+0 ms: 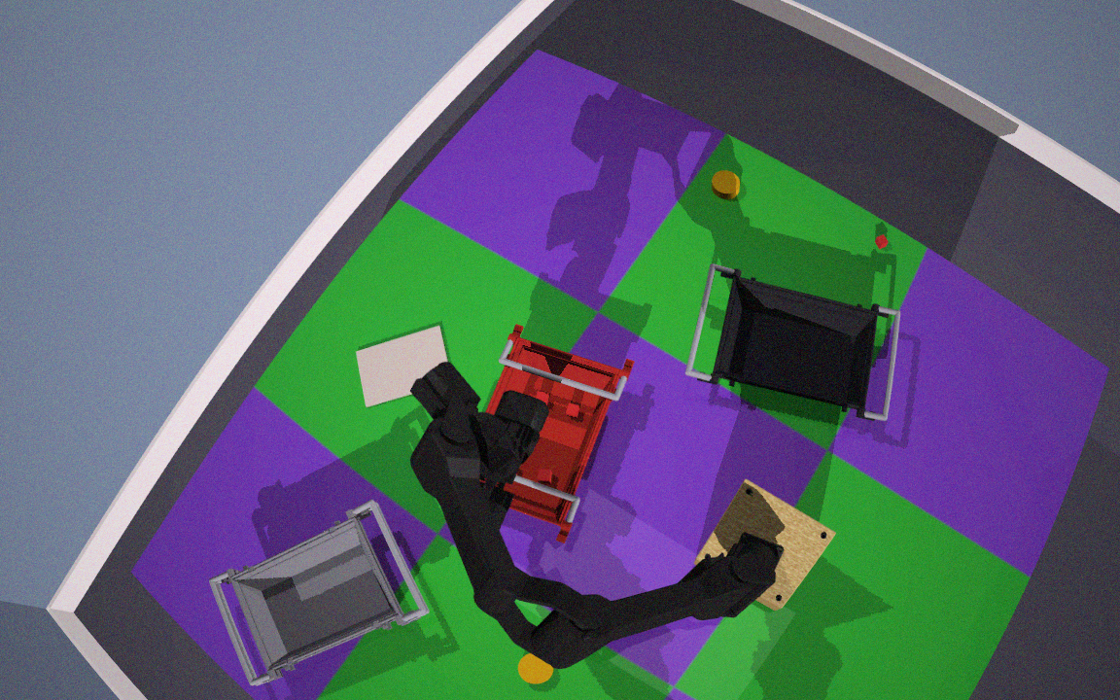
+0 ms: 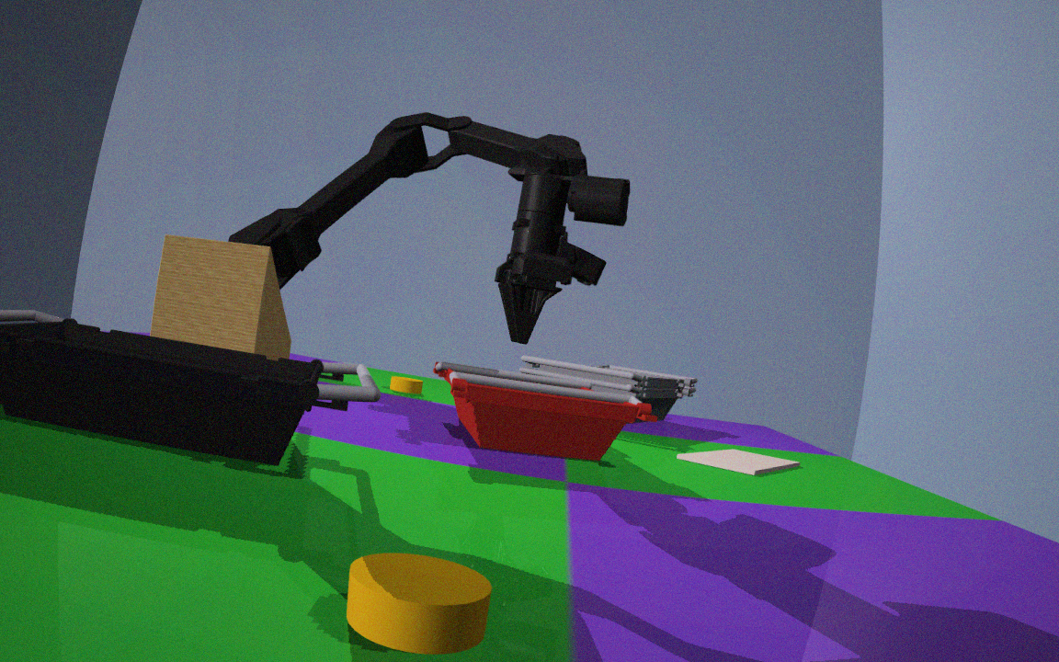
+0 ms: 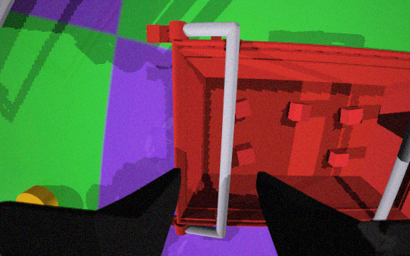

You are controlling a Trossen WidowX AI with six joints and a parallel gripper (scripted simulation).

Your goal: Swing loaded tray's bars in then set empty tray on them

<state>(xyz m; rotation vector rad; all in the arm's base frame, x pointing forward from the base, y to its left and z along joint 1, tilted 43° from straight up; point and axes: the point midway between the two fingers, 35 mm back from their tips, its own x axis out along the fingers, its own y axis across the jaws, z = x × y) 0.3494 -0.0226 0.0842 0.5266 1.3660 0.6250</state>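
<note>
The black tray is 38 cm to the right of my gripper tip, 28 cm behind it and 6 cm below it. Round my gripper tip: white card: 27 cm ahead, 10 cm below, 9 cm to the right; then small red cube: 65 cm to the right, 36 cm behind, 9 cm below.
</note>
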